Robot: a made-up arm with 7 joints. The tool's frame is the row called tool.
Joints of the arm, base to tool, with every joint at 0 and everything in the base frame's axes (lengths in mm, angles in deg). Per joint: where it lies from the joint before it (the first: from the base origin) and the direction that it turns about. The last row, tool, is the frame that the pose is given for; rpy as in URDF.
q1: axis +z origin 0 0 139
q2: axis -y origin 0 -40 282
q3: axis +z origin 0 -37 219
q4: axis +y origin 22 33 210
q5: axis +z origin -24 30 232
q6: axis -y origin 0 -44 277
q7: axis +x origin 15 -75 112
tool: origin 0 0 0 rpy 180 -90 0
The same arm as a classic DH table. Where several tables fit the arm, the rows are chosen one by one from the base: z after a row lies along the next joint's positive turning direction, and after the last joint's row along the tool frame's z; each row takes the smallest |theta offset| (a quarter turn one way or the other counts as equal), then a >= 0, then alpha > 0; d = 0 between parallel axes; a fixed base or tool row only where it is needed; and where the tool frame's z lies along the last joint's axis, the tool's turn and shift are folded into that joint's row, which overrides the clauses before.
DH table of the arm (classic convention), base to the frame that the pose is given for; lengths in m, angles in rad. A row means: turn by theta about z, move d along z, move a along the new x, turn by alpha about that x. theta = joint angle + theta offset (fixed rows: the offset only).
q1: d 0.421  theta_offset 0  a 0  alpha 1.5708
q2: d 0.077  theta_offset 0  a 0  alpha -1.5708
q3: d 0.429  theta_offset 0  a 0.022  alpha -1.5708
q4: d 0.063  theta_offset 0  a -0.024  alpha 1.5708
q5: d 0.509  theta_offset 0  a 0  alpha 1.5708
q6: d 0.119  theta_offset 1.5708  a 0.112  alpha 1.5708
q7: d 0.015  theta_offset 0  a 0  alpha 0

